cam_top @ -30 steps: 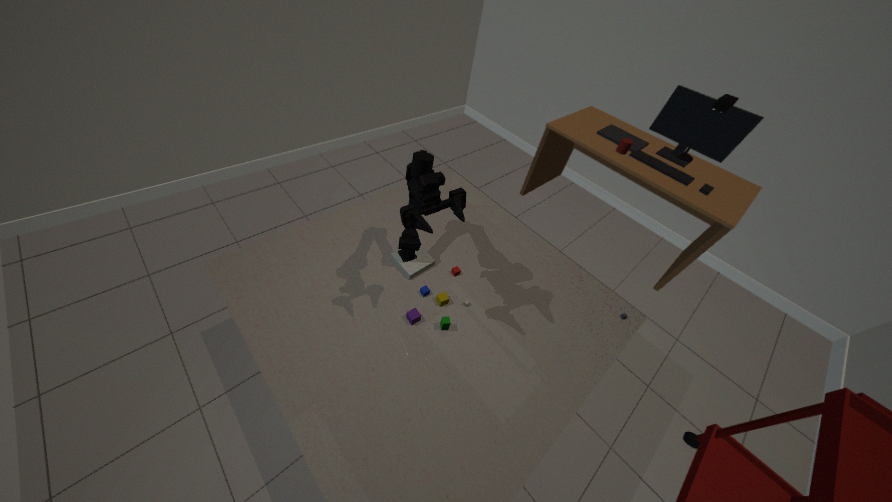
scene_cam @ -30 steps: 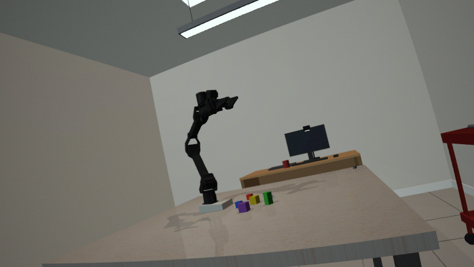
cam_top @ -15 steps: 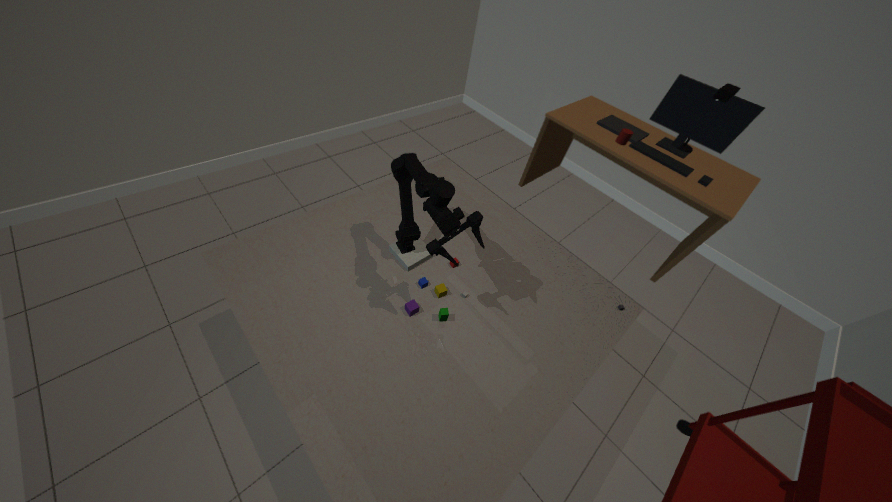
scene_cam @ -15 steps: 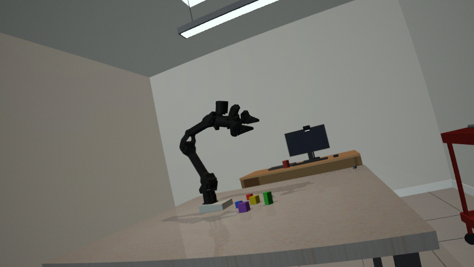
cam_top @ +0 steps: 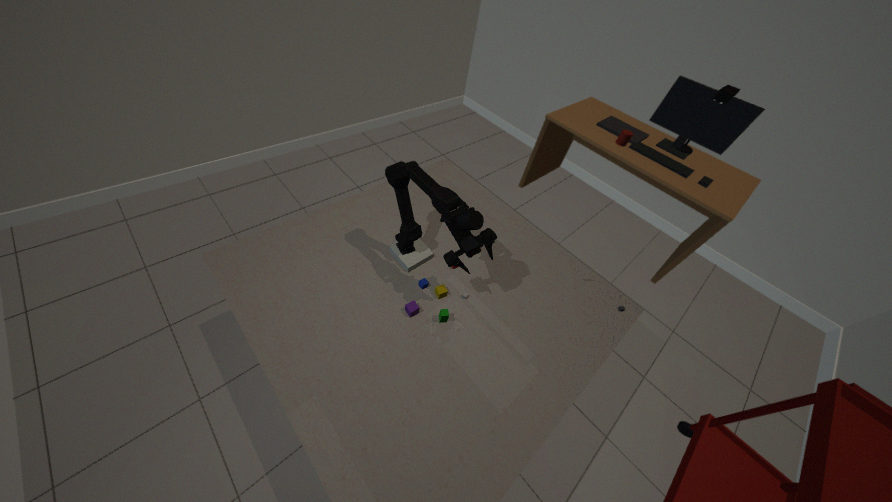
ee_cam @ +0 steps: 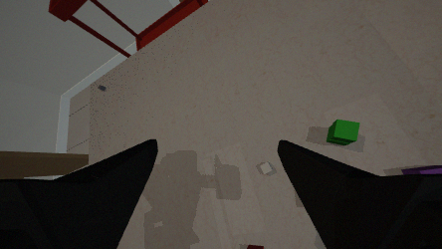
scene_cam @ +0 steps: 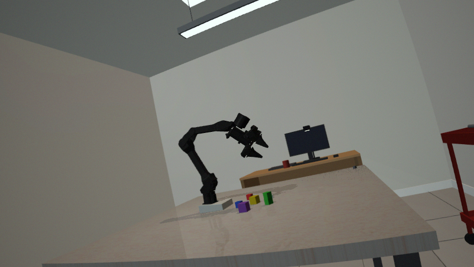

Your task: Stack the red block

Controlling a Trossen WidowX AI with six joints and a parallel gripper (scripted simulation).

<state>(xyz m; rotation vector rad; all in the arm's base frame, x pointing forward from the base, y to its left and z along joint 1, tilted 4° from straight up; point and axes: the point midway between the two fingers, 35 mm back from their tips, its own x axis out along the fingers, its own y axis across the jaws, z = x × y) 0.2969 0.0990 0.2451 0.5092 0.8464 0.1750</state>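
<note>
My gripper tip is 22 cm above the red block, 18 cm past it and 4 cm to the right of it. From my gripper tip the other things lie so: small white cube: 23 cm below, 2 cm behind; yellow block: 22 cm below, 8 cm to the right, 8 cm behind; blue block: 22 cm below, 14 cm behind, 13 cm to the right.
</note>
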